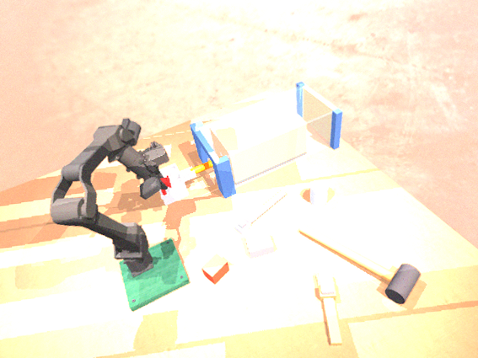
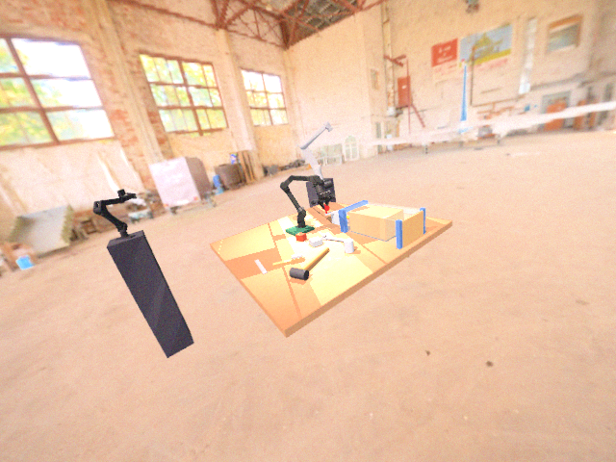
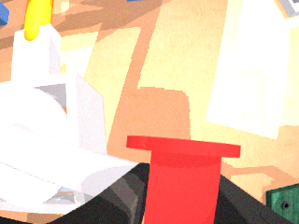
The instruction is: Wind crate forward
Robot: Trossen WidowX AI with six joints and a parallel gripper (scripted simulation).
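The white crank handle is 40 mm to the left of my gripper tip and 30 mm below it. Also, from my gripper tip: blue steel frame 180 mm ahead, 90 mm to the left, 30 mm below; then hand winch 10 mm ahead, 90 mm to the left, 100 mm below; then red grip 10 mm behind.
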